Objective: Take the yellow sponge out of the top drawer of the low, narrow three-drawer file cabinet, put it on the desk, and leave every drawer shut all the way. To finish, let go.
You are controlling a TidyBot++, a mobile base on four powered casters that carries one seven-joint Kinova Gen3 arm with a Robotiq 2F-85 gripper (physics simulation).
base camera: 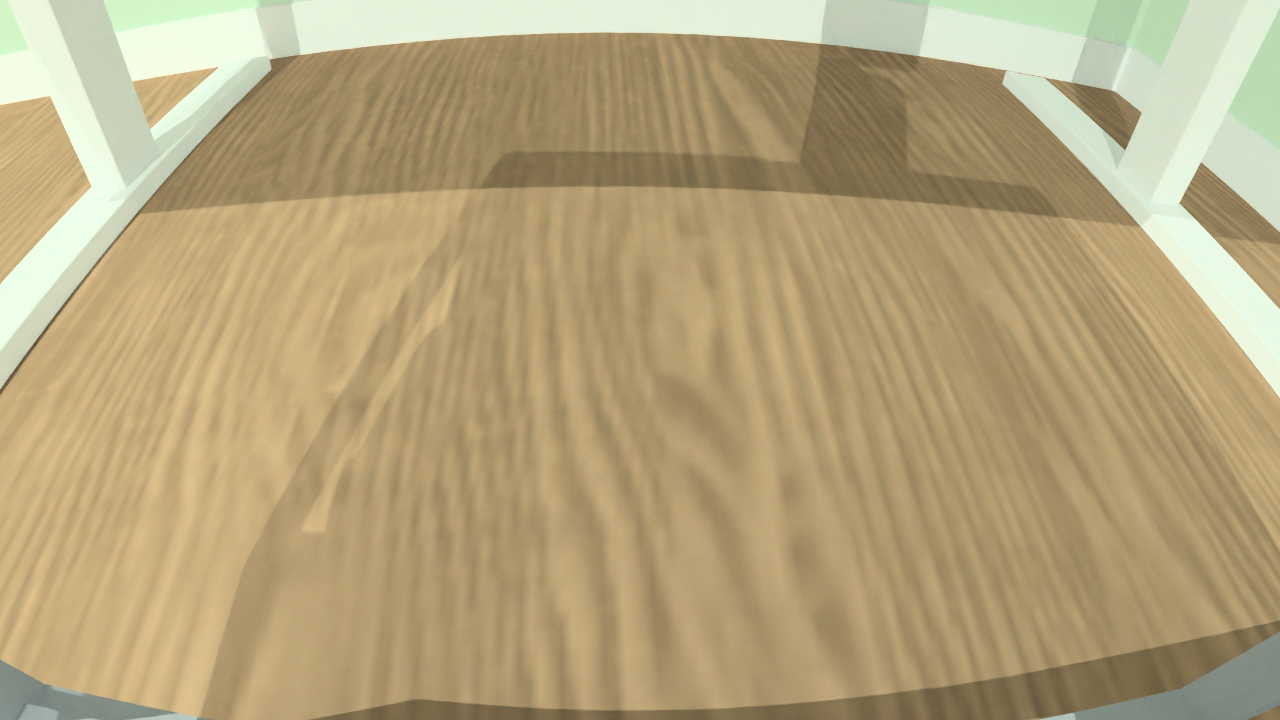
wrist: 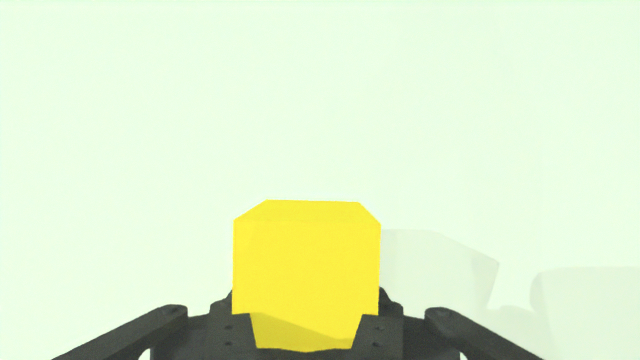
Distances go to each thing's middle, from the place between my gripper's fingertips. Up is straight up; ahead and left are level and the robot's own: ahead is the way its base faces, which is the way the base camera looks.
Labels:
The yellow sponge (wrist: 306,271) lies 20 mm behind my hand and 20 mm above it.

